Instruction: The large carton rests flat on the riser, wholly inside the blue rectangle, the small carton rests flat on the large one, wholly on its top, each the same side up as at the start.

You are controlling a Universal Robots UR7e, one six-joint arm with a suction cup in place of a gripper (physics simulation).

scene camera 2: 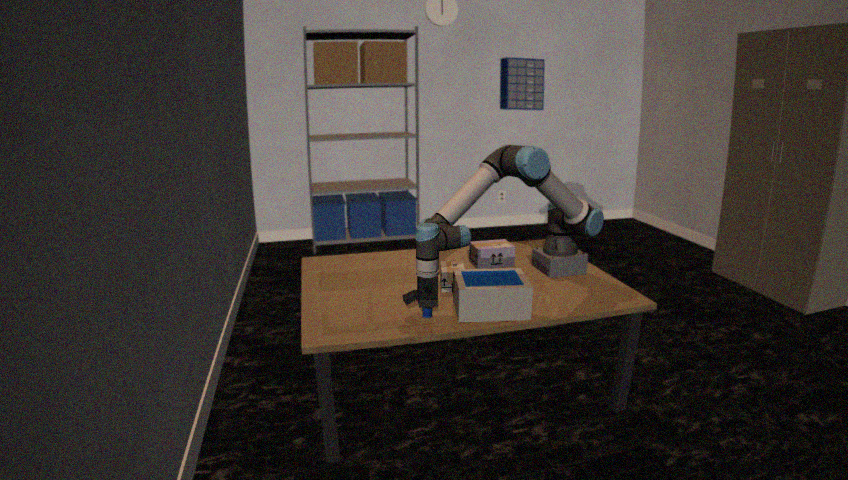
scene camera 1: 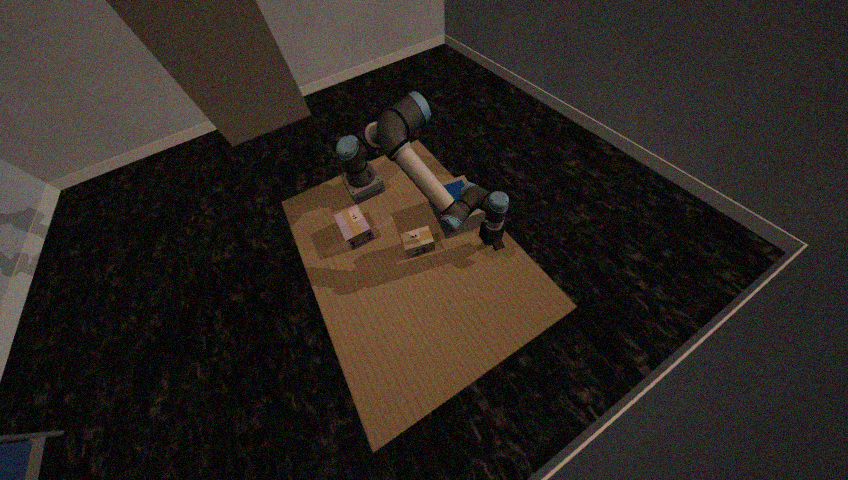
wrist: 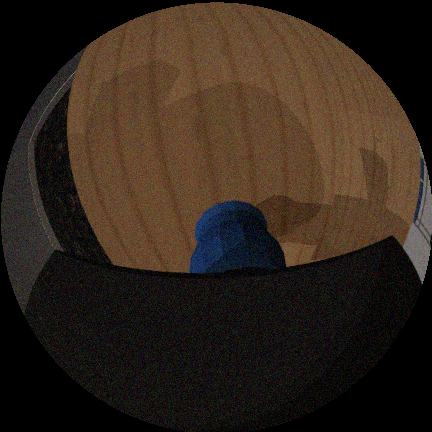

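Note:
The lilac carton [scene camera 1: 352, 226] [scene camera 2: 492, 256], which looks the larger, stands flat on the table near the arm's base, its printed arrows pointing up. The small white carton [scene camera 1: 418, 239] [scene camera 2: 446, 280] with tan tape stands on the table between it and the riser; in the scene camera 2 view it is partly hidden. The pale grey riser [scene camera 1: 474, 221] [scene camera 2: 493, 304] bears the blue rectangle [scene camera 1: 454, 189] [scene camera 2: 492, 277] on top, with no carton on it; the arm partly covers it in the scene camera 1 view. My suction gripper [scene camera 1: 489, 240] [scene camera 2: 427, 312] [wrist: 231, 214] points down, holding nothing, above the table beside the riser.
The wooden table [scene camera 1: 440, 315] [scene camera 2: 357, 330] has its edge close to the cup, with dark floor beyond it in the wrist view. The arm's base [scene camera 1: 364, 183] [scene camera 2: 560, 261] stands at one end. A shelf unit [scene camera 2: 307, 148] stands by the far wall.

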